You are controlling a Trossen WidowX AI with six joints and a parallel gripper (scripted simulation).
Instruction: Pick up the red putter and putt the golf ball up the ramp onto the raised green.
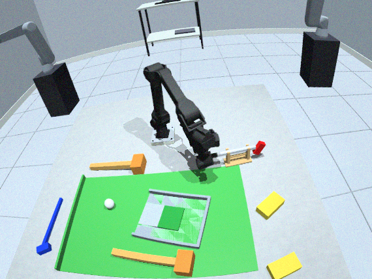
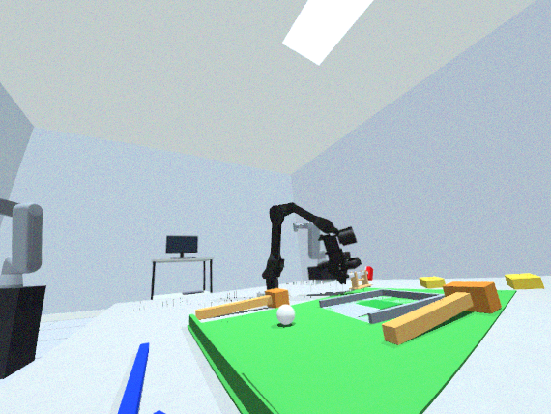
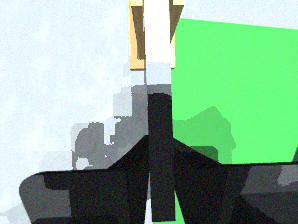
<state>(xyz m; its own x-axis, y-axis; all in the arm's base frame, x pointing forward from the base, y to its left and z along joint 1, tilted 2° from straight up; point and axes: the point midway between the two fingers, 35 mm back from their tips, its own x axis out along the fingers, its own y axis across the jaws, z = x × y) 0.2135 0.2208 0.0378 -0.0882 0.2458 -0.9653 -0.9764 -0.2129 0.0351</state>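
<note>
Right now the red putter is 110 mm to the left of my gripper tip, 30 mm behind it and 30 mm above it. The rest, counted from my gripper tip: blue putter (660 mm to the right, 360 mm ahead, 20 mm below); then white golf ball (390 mm to the right, 220 mm ahead, 10 mm below); then wooden rack (130 mm to the left, 30 mm behind).
</note>
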